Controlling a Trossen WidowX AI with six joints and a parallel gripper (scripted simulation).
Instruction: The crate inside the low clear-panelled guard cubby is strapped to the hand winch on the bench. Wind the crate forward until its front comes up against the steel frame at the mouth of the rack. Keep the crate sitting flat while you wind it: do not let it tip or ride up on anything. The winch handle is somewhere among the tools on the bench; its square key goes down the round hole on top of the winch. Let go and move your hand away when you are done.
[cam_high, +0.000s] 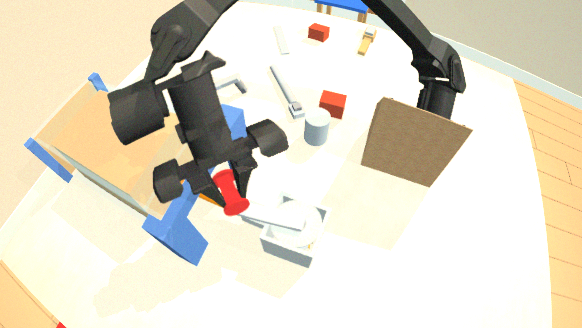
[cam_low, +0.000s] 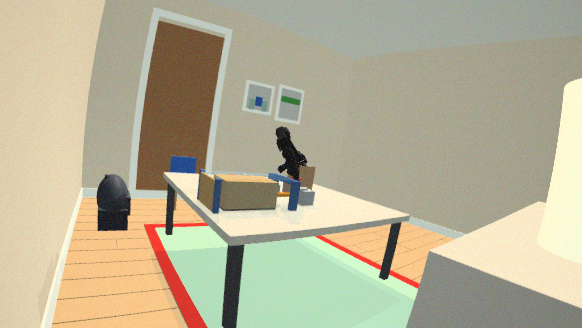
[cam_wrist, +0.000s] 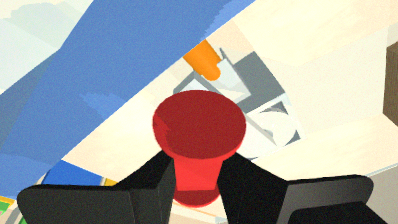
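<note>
Now: gripper tip 7 cm short of the blue steel frame, 3 cm to the left of it and 3 cm above it. The rest, counted from my gripper tip: grey winch: 11 cm behind, 3 cm to the right, 10 cm below; then winch handle: 3 cm behind, 1 cm to the right, 3 cm below; then red spool-shaped grip: 1 cm ahead, 1 cm to the right.
</note>
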